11 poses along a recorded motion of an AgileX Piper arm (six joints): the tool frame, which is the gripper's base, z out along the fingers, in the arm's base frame.
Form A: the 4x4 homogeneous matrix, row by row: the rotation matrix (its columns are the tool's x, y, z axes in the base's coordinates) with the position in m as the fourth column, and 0 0 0 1 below. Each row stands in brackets.
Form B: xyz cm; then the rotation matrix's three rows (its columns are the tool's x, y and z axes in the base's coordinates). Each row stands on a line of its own. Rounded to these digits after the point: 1 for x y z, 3 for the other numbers.
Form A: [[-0.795, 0.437, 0.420, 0.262], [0.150, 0.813, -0.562, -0.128], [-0.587, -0.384, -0.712, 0.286], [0, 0, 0, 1]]
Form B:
26.2, -12.8, 28.6
-0.795, 0.437, 0.420
0.150, 0.813, -0.562
-0.587, -0.384, -0.712

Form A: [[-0.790, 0.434, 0.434, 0.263], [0.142, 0.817, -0.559, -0.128], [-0.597, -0.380, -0.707, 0.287], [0, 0, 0, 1]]
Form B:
26.3, -12.8, 28.7
-0.790, 0.434, 0.434
0.142, 0.817, -0.559
-0.597, -0.380, -0.707

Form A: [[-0.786, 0.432, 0.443, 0.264], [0.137, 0.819, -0.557, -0.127], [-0.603, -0.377, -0.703, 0.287], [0, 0, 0, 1]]
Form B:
26.4, -12.7, 28.7
-0.786, 0.432, 0.443
0.137, 0.819, -0.557
-0.603, -0.377, -0.703

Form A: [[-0.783, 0.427, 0.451, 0.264], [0.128, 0.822, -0.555, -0.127], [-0.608, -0.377, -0.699, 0.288], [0, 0, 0, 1]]
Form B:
26.4, -12.7, 28.8
-0.783, 0.427, 0.451
0.128, 0.822, -0.555
-0.608, -0.377, -0.699

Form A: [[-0.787, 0.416, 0.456, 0.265], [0.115, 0.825, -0.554, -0.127], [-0.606, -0.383, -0.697, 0.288], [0, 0, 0, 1]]
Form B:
26.5, -12.7, 28.8
-0.787, 0.416, 0.456
0.115, 0.825, -0.554
-0.606, -0.383, -0.697

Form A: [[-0.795, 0.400, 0.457, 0.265], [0.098, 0.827, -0.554, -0.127], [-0.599, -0.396, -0.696, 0.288], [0, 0, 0, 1]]
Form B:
26.5, -12.7, 28.8
-0.795, 0.400, 0.457
0.098, 0.827, -0.554
-0.599, -0.396, -0.696

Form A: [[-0.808, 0.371, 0.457, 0.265], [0.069, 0.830, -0.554, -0.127], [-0.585, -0.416, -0.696, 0.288], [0, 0, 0, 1]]
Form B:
26.5, -12.7, 28.8
-0.808, 0.371, 0.457
0.069, 0.830, -0.554
-0.585, -0.416, -0.696

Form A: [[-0.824, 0.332, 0.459, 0.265], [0.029, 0.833, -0.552, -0.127], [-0.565, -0.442, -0.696, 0.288], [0, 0, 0, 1]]
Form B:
26.5, -12.7, 28.8
-0.824, 0.332, 0.459
0.029, 0.833, -0.552
-0.565, -0.442, -0.696

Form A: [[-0.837, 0.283, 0.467, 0.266], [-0.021, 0.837, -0.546, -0.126], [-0.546, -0.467, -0.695, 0.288], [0, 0, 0, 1]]
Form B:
26.6, -12.6, 28.8
-0.837, 0.283, 0.467
-0.021, 0.837, -0.546
-0.546, -0.467, -0.695

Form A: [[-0.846, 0.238, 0.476, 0.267], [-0.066, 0.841, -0.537, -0.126], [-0.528, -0.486, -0.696, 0.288], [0, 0, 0, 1]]
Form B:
26.7, -12.6, 28.8
-0.846, 0.238, 0.476
-0.066, 0.841, -0.537
-0.528, -0.486, -0.696

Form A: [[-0.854, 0.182, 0.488, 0.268], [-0.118, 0.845, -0.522, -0.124], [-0.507, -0.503, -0.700, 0.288], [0, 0, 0, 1]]
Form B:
26.8, -12.4, 28.8
-0.854, 0.182, 0.488
-0.118, 0.845, -0.522
-0.507, -0.503, -0.700

